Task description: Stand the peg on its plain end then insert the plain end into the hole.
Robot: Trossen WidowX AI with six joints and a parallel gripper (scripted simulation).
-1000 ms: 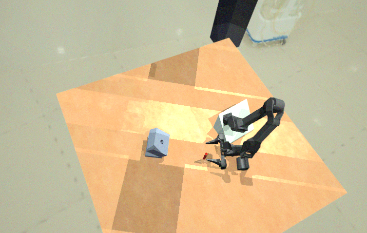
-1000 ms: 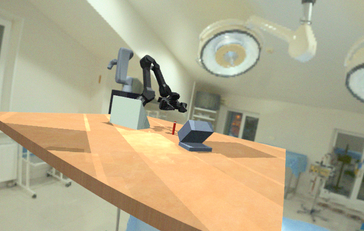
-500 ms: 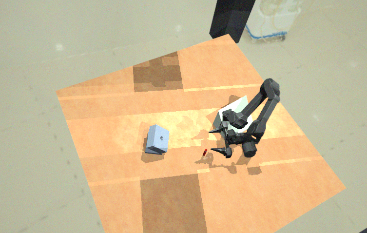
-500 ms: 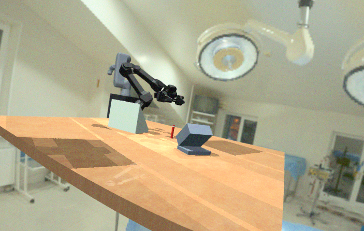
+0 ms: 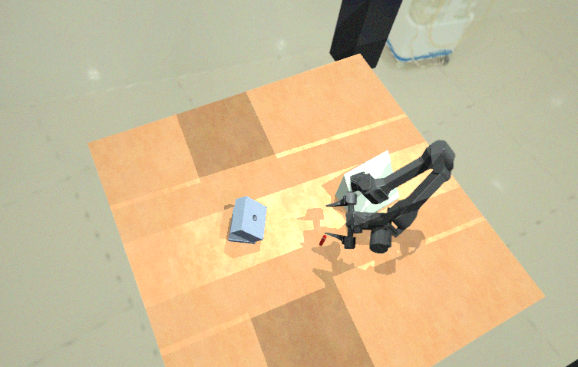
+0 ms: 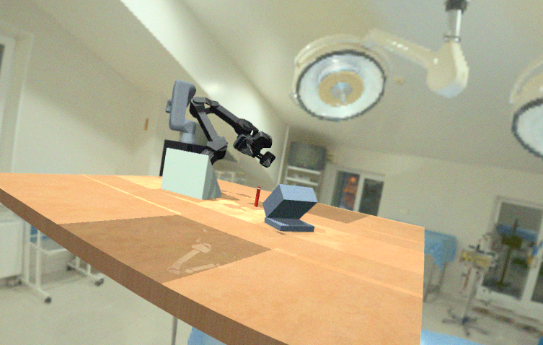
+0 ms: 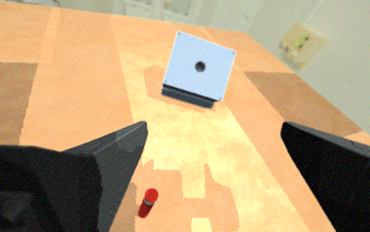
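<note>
The red peg lies 13 cm below my gripper tip and 3 cm to the left of it. Also, from my gripper tip: blue-grey sloped panel (21 cm ahead, 15 cm to the right, 11 cm below).
</note>
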